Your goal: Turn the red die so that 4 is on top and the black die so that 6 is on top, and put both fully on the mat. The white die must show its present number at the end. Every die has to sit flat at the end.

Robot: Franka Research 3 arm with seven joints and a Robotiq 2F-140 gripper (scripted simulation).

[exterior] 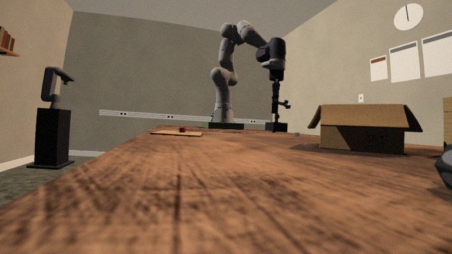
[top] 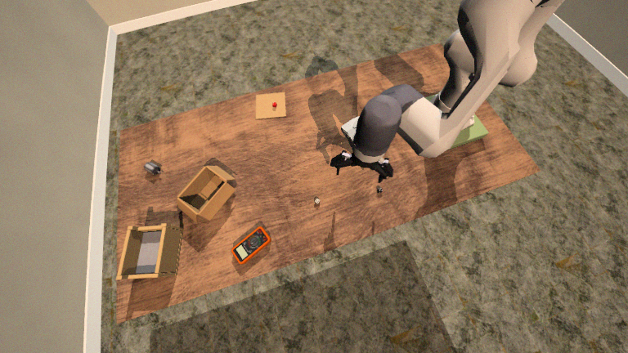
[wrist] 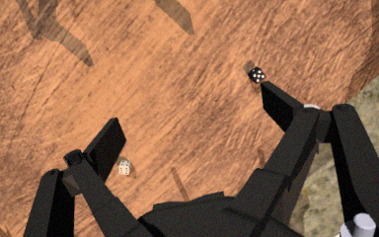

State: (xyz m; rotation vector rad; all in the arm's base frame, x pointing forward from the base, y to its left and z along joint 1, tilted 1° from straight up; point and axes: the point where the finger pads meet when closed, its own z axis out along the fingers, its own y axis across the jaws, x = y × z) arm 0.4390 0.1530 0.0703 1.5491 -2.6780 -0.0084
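The black die is 11 cm below my hand, 8 cm behind it and 5 cm to the left of it. Also, from my hand: red die (47 cm to the right, 22 cm ahead, 10 cm below); then white die (16 cm ahead, 11 cm below, 2 cm to the left); then orange multimeter (43 cm ahead, 10 cm to the left, 10 cm below).
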